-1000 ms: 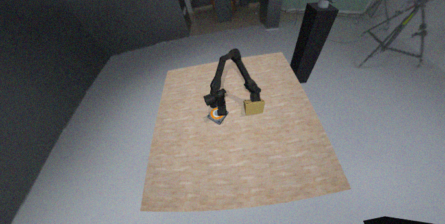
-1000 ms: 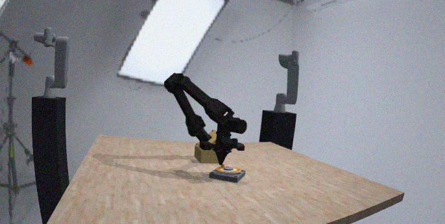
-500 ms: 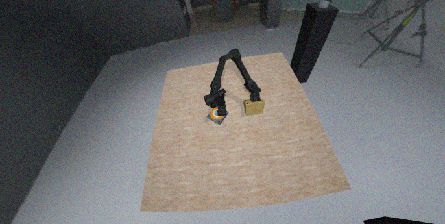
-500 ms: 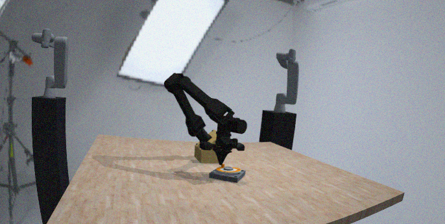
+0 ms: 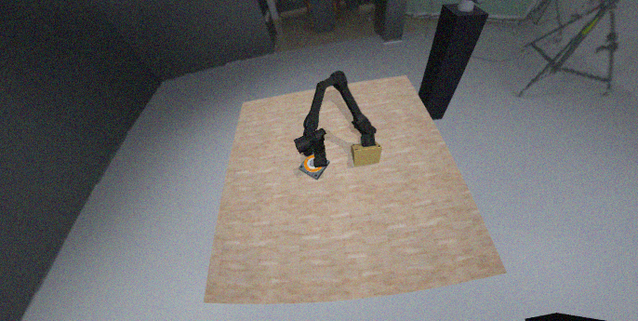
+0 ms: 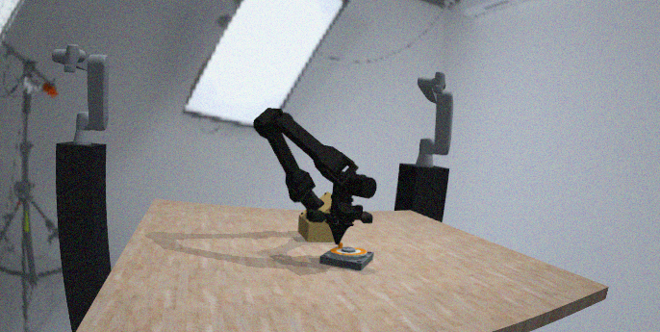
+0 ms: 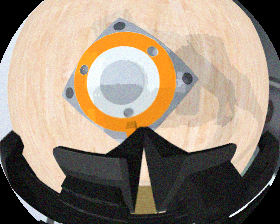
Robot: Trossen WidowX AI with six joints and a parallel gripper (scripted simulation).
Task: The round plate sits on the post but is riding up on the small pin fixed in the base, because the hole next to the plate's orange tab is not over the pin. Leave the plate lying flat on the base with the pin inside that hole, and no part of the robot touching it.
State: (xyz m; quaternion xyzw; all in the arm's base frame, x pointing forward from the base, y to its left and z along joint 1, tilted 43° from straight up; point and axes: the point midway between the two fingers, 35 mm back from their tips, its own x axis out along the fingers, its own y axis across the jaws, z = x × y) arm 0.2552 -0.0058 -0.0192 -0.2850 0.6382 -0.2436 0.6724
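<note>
Now: the base 40 mm ahead of my gripper tip, 20 mm to the left of it and 20 mm below it.
</note>
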